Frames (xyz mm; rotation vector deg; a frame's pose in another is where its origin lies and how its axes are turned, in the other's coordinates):
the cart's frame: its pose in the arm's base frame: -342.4 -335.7 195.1 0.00 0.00 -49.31
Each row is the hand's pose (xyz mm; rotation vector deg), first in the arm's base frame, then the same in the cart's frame.
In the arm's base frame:
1: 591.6 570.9 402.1 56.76 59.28 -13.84
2: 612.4 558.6 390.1 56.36 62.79 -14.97
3: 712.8 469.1 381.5 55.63 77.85 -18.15
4: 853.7 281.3 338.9 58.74 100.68 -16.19
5: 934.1 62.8 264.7 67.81 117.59 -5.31
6: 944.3 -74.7 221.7 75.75 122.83 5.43
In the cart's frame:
1: -78.5 1299.3 207.0 27.08 78.21 26.73
2: -55.6 1307.0 195.0 25.20 81.11 25.10
3: 77.7 1324.8 186.4 18.10 94.03 19.22
4: 312.0 1309.2 143.8 11.38 115.91 14.96
5: 530.1 1227.7 69.6 12.69 136.39 18.33
6: 641.0 1145.8 26.6 17.99 146.35 24.80

